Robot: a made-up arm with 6 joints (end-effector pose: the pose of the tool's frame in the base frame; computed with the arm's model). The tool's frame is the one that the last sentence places.
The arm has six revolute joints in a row. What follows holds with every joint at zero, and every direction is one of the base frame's.
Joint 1 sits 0.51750 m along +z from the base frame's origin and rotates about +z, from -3.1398 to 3.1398 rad.
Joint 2 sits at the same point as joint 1 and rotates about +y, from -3.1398 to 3.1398 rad.
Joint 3 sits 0.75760 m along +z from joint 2 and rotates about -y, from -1.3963 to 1.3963 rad.
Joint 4 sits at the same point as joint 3 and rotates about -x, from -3.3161 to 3.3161 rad.
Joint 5 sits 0.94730 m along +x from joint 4 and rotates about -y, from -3.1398 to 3.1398 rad.
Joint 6 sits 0.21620 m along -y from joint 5 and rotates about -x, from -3.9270 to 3.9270 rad.
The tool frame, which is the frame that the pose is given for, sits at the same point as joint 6; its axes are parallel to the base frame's.
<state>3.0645 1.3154 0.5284 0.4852 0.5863 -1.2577</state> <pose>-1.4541 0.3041 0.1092 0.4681 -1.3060 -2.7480</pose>
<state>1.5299 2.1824 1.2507 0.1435 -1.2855 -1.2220</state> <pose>0.2633 1.2004 -0.6594 -0.8143 1.4948 -0.2192</pose>
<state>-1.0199 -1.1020 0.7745 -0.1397 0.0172 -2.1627</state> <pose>-0.6704 0.6823 1.7722 0.7148 -1.2912 1.2467</pose>
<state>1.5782 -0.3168 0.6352 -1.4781 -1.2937 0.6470</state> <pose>0.0164 0.4890 1.8842 0.2467 -0.0587 2.9001</pose>
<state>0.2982 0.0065 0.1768 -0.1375 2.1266 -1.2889</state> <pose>0.9648 0.0725 1.4064 1.0653 -1.9635 1.4907</pose>
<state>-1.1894 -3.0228 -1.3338 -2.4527 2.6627 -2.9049</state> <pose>0.1307 0.1225 0.7221 0.7955 0.7898 -1.5463</pose>
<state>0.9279 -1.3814 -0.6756 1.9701 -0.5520 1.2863</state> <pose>-0.1586 -0.0715 1.4262 -2.4731 -0.4334 -0.9875</pose>
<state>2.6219 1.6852 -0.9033 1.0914 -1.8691 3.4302</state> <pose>0.0084 0.1101 -0.2298 -0.9254 -1.0940 0.5002</pose>
